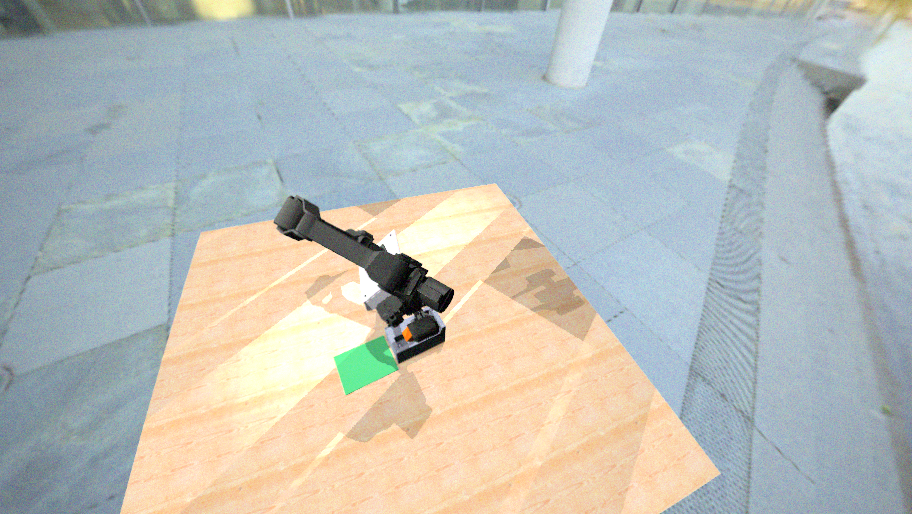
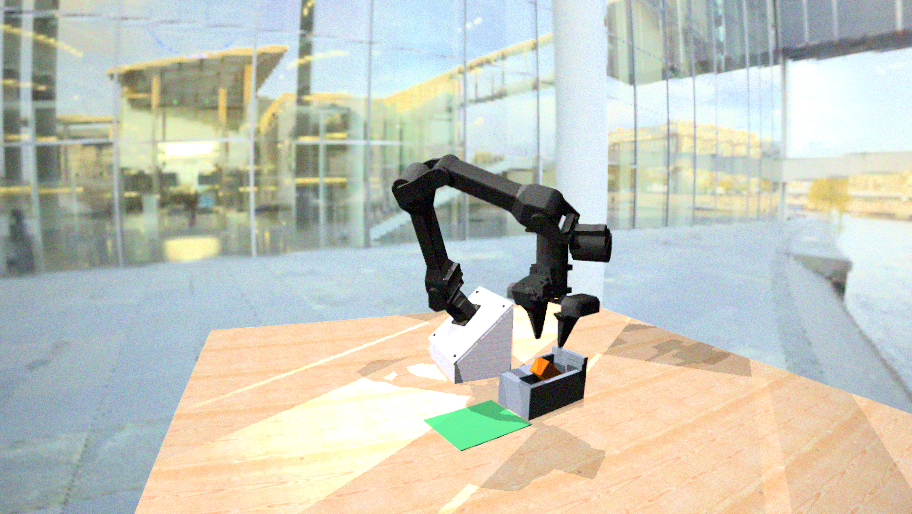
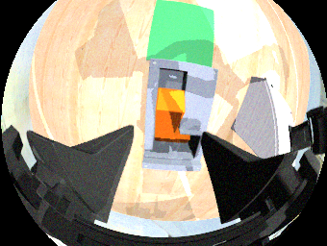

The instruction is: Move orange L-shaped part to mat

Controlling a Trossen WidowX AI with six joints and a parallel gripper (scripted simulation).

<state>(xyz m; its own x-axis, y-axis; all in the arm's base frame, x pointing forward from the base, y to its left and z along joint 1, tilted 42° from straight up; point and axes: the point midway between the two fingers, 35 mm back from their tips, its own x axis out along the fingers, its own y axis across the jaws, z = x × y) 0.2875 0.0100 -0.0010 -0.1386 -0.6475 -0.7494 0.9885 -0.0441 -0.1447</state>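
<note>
My gripper tip is now 9 cm above the orange L-shaped part, 3 cm to the right of it and 2 cm past it. The rest, counted from my gripper tip: green mat 15 cm to the right, 14 cm below, 1 cm behind.
</note>
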